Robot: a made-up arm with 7 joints.
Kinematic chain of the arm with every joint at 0, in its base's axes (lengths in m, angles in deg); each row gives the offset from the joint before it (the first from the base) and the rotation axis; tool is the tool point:
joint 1: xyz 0 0 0 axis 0 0.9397 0.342
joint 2: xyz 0 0 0 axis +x
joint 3: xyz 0 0 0 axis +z
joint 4: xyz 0.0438 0 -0.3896 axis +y
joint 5: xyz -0.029 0 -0.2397 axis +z
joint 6: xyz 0 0 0 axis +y
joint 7: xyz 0 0 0 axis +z
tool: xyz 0 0 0
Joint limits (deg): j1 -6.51..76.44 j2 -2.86..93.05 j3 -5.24..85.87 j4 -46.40..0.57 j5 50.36..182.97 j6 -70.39..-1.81 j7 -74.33..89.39
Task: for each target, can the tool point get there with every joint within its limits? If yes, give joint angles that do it. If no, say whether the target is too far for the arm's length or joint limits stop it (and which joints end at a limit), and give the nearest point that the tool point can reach.
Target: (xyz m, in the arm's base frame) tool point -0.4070 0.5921 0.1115
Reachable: no: too far | nearest point -0.3533 0.5176 0.0923 | short by 0.094 m
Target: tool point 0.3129 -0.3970 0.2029
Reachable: no: joint limits stop it (at a limit: joint 1, joint 2, joint 3, joint 4) | nearest point 0.2547 -0.0555 -0.5502 | short by 0.829 m
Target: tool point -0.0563 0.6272 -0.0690
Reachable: yes | joints 24.09 80.46 30.63 -13.80 94.21 -24.77 1.25
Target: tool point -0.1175 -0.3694 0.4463
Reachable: no: joint limits stop it (at a limit: joint 1, joint 2, joint 3, joint 4) | nearest point -0.5679 -0.1717 -0.2092 | short by 0.820 m
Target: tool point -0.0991 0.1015 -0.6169
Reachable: yes | joints 16.69 5.89 25.16 -17.95 71.81 -56.93 40.85
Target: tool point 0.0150 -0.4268 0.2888
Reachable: no: joint limits stop it (at a limit: joint 1, joint 2, joint 3, joint 4) | nearest point -0.5679 -0.1717 -0.2092 | short by 0.808 m
